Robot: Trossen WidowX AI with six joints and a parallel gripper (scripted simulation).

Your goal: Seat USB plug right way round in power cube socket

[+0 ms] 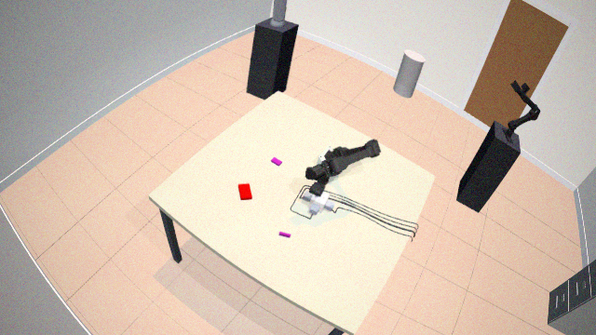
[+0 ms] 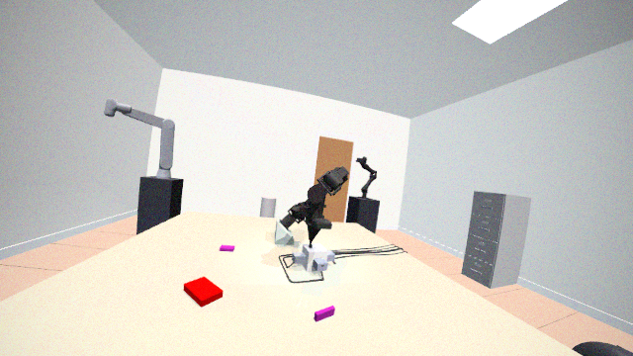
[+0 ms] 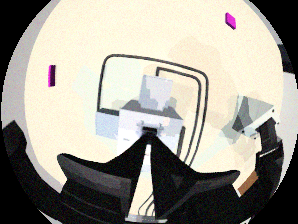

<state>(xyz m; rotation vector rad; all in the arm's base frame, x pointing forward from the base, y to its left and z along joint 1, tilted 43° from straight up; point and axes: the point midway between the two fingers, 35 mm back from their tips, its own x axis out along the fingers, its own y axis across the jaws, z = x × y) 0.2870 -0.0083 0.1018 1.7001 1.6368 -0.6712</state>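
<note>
My gripper tip is now 20 mm above the USB plug. Round my gripper tip: red block 330 mm to the right, 150 mm ahead, 90 mm below; then magenta block 310 mm to the right, 150 mm behind, 100 mm below.
</note>
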